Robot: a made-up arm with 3 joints. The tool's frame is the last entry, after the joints. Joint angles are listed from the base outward. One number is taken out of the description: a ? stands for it. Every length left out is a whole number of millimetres.
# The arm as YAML. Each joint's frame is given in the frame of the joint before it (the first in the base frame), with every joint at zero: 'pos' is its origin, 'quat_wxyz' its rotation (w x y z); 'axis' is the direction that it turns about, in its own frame. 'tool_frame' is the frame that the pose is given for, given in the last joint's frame.
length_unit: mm
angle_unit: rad
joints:
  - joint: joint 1
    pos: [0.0, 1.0, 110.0]
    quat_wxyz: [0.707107, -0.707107, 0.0, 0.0]
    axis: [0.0, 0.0, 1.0]
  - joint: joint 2
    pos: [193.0, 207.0, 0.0]
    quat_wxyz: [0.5, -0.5, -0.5, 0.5]
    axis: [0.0, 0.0, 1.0]
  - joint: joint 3
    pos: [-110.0, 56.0, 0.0]
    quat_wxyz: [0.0, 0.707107, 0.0, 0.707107]
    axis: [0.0, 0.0, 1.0]
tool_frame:
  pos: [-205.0, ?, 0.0]
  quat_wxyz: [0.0, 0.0, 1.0, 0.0]
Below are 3 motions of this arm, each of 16 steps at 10 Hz.
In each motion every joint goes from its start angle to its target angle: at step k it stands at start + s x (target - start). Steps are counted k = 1, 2, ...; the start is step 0. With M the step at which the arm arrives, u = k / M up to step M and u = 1 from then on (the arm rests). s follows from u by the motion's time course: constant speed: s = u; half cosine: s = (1 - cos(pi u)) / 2; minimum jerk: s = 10 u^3 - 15 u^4 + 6 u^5.
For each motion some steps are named. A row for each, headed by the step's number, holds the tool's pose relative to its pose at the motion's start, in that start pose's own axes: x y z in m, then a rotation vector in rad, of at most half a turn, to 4 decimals.
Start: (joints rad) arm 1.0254 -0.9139 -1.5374
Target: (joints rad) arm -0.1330 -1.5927 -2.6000
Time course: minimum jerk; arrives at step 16
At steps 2, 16:
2: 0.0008 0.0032 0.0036 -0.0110 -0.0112 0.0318
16: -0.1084 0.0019 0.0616 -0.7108 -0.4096 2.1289

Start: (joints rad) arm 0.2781 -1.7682 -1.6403
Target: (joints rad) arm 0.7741 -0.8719 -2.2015
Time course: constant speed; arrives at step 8
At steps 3, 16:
3: 0.0005 0.0544 -0.0465 0.0528 0.3305 0.0217
16: -0.0086 0.1393 -0.1116 0.4158 0.7718 0.0278

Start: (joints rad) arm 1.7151 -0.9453 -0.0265
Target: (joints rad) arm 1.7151 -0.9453 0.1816
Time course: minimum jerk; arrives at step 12
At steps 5, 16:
5: 0.0013 -0.0148 0.0000 0.0000 0.0000 -0.0721
16: 0.0009 -0.0429 0.0000 0.0000 0.0000 -0.2081

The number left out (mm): 26.0
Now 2 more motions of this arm.
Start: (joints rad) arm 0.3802 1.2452 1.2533
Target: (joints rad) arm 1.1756 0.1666 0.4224
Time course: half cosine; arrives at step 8
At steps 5, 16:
5: -0.2091 0.0858 -0.2010 0.1194 0.8313 0.9721
16: -0.3361 0.0422 -0.2422 0.2245 1.2613 1.2615

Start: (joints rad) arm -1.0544 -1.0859 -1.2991
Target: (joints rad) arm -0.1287 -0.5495 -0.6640
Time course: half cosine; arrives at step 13
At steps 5, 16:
5: -0.0533 -0.0360 -0.0610 0.0883 0.2204 -0.4556
16: -0.2411 0.0076 -0.1757 0.2701 0.8115 -1.2806

